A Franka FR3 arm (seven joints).
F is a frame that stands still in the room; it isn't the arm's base.
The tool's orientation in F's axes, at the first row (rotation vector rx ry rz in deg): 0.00 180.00 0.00
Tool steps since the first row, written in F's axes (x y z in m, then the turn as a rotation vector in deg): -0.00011 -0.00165 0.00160 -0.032 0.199 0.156; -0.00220 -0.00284 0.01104 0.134 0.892 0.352; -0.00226 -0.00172 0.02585 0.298 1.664 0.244; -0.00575 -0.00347 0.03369 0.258 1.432 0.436; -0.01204 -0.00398 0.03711 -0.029 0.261 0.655; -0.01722 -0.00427 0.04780 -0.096 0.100 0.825; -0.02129 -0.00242 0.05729 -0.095 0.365 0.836; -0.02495 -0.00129 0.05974 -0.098 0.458 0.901
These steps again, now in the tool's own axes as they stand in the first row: 0.00011 -0.00165 -0.00160 0.032 0.199 -0.156; 0.00220 -0.00284 -0.01104 -0.134 0.892 -0.352; 0.00226 -0.00172 -0.02585 -0.298 1.664 -0.244; 0.00575 -0.00347 -0.03369 -0.258 1.432 -0.436; 0.01204 -0.00398 -0.03711 0.029 0.261 -0.655; 0.01722 -0.00427 -0.04780 0.096 0.100 -0.825; 0.02129 -0.00242 -0.05729 0.095 0.365 -0.836; 0.02495 -0.00129 -0.05974 0.098 0.458 -0.901
